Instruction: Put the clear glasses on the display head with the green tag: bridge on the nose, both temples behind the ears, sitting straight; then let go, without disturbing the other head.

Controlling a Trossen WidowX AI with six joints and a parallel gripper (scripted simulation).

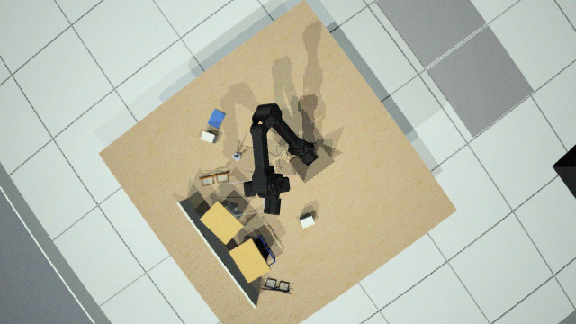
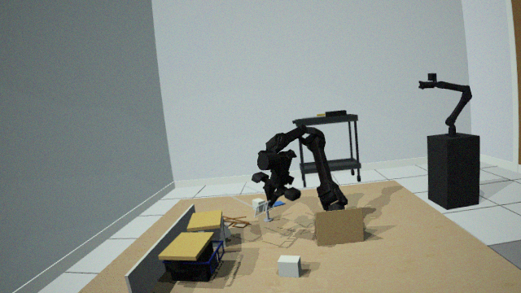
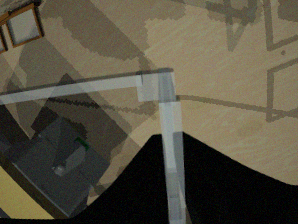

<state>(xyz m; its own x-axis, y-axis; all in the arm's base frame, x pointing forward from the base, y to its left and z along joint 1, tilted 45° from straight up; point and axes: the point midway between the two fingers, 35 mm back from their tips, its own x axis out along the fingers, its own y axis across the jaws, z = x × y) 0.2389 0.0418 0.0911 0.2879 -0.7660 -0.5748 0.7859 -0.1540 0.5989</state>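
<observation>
Now: gripper tip 22 cm short of the display head, 8 cm above it and 1 cm to the right of it. Also, from my gripper tip: grey board (37 cm ahead, 11 cm to the left, 8 cm below); then grey post (19 cm to the right, 11 cm below, 2 cm ahead); then blue tag (40 cm to the right, 13 cm below, 2 cm behind).
</observation>
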